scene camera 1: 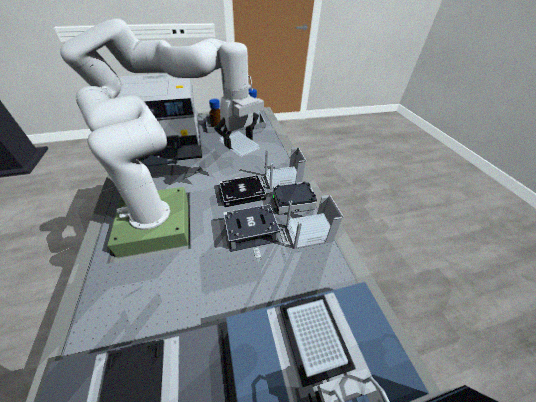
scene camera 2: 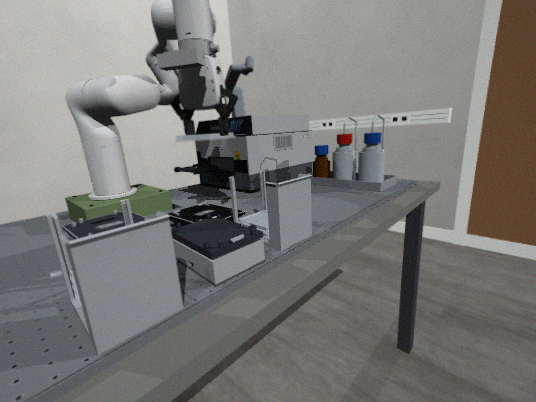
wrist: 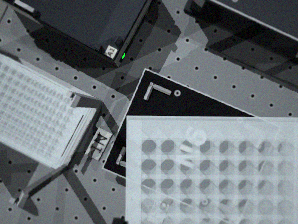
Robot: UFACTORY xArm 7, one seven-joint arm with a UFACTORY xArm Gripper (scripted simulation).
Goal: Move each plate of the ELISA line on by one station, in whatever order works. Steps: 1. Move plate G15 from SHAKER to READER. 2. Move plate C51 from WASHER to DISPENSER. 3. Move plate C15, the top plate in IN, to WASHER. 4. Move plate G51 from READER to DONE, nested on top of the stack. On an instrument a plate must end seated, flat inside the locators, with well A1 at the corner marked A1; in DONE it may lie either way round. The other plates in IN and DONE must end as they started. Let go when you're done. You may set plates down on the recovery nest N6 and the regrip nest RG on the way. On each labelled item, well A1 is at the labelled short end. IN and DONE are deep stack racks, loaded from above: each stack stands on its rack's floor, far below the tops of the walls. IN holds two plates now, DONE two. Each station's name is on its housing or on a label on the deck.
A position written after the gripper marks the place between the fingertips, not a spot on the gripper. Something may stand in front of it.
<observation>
In view: the gripper point(scene camera 2: 207, 136), a dark shaker point(scene camera 2: 215, 230), a black N6 nest point(wrist: 190, 103) and a black RG nest point(scene camera 1: 231, 223).
The gripper shows as well in scene camera 1 point(scene camera 1: 239, 143). The dark shaker shows as well in scene camera 1 point(scene camera 1: 301, 193).
</observation>
